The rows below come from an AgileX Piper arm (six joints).
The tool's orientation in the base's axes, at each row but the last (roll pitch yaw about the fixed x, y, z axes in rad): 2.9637, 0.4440, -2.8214; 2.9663, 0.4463, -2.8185; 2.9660, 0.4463, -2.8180; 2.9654, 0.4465, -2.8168; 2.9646, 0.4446, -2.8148; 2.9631, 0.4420, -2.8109; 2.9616, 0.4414, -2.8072; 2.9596, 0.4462, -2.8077; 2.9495, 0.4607, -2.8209
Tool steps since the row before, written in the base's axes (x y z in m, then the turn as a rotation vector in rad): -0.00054, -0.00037, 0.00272, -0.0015, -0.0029, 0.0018; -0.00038, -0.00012, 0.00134, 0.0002, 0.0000, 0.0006; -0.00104, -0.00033, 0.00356, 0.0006, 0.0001, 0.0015; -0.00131, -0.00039, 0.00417, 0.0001, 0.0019, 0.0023; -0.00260, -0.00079, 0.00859, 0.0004, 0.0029, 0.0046; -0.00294, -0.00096, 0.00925, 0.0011, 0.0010, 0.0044; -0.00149, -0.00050, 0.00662, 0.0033, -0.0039, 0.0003; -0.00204, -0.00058, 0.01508, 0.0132, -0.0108, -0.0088; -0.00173, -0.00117, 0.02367, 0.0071, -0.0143, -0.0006
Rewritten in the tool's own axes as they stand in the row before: -0.00060, 0.00030, -0.00272, 0.0013, -0.0018, -0.0030; -0.00022, 0.00025, -0.00136, -0.0004, 0.0000, -0.0005; -0.00055, 0.00066, -0.00362, -0.0012, 0.0001, -0.0011; -0.00057, 0.00081, -0.00428, -0.0016, 0.0021, -0.0014; -0.00124, 0.00166, -0.00877, -0.0032, 0.0032, -0.0031; -0.00116, 0.00177, -0.00952, -0.0031, 0.0012, -0.0032; -0.00141, 0.00121, -0.00655, -0.0018, -0.0048, -0.0003; -0.00460, 0.00275, -0.01426, -0.0043, -0.0164, 0.0090; -0.00872, 0.00366, -0.02180, -0.0017, -0.0158, -0.0015
